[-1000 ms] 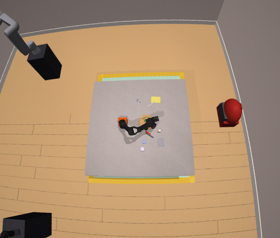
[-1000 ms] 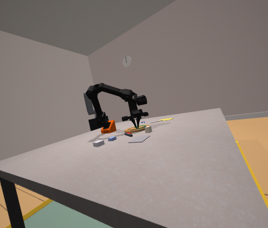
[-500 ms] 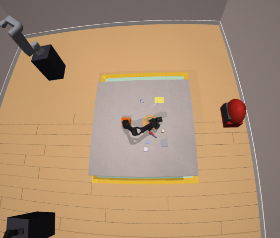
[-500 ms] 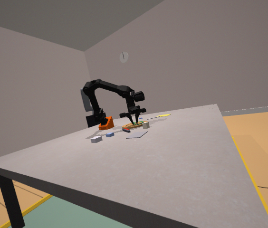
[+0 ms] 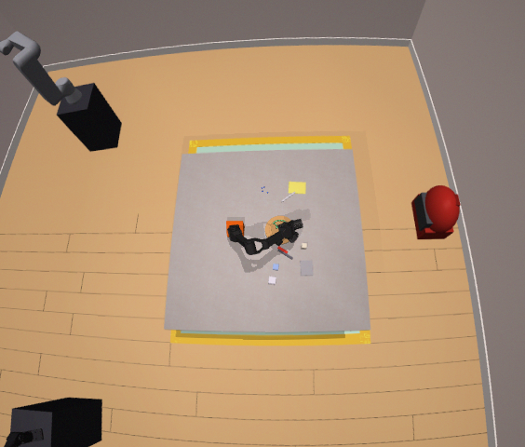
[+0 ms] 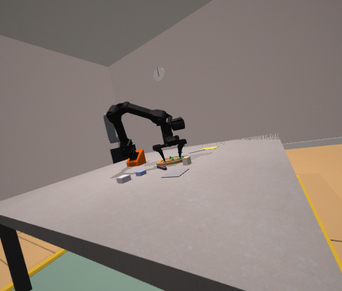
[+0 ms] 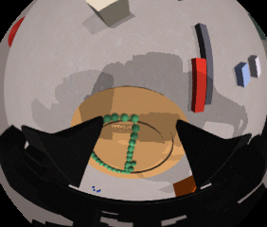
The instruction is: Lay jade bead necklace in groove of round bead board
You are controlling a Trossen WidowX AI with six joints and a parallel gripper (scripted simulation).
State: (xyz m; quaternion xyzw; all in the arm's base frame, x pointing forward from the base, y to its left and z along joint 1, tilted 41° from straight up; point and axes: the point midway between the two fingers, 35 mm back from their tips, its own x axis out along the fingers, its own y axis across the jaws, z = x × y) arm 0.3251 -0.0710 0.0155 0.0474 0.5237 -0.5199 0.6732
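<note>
The round wooden bead board lies 30 mm behind my gripper tip, 60 mm to the left of it and 10 mm below it. The rest, counted from my gripper tip: beige cube (120 mm ahead, 70 mm to the right); then red-handled tool (20 mm behind, 100 mm to the right, 10 mm below); then blue block (80 mm behind, 190 mm to the right, 10 mm below).
</note>
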